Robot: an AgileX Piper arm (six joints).
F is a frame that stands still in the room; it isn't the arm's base.
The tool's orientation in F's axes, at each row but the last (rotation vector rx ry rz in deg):
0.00 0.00 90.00
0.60 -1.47 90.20
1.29 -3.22 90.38
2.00 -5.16 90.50
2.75 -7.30 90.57
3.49 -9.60 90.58
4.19 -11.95 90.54
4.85 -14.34 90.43
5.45 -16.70 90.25
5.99 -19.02 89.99
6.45 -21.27 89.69
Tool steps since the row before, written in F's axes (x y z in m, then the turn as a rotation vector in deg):
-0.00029 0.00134 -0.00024 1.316 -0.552 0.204
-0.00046 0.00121 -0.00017 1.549 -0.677 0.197
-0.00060 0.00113 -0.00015 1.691 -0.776 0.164
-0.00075 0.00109 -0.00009 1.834 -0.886 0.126
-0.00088 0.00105 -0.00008 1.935 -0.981 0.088
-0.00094 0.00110 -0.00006 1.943 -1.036 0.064
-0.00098 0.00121 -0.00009 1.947 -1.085 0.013
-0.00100 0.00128 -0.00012 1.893 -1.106 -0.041
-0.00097 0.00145 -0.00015 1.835 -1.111 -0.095
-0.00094 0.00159 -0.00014 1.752 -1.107 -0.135
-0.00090 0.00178 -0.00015 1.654 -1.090 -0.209
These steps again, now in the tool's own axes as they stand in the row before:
0.00134 0.00029 -0.00024 -0.552 -1.316 0.204
0.00121 0.00046 -0.00019 -0.678 -1.548 0.198
0.00113 0.00060 -0.00019 -0.780 -1.689 0.167
0.00109 0.00074 -0.00015 -0.894 -1.830 0.132
0.00105 0.00087 -0.00015 -0.994 -1.928 0.101
0.00110 0.00093 -0.00016 -1.052 -1.934 0.084
0.00120 0.00098 -0.00022 -1.109 -1.933 0.043
0.00125 0.00100 -0.00028 -1.140 -1.873 0.000
0.00140 0.00098 -0.00038 -1.156 -1.809 -0.044
0.00152 0.00096 -0.00044 -1.160 -1.721 -0.071
0.00168 0.00094 -0.00054 -1.163 -1.612 -0.130

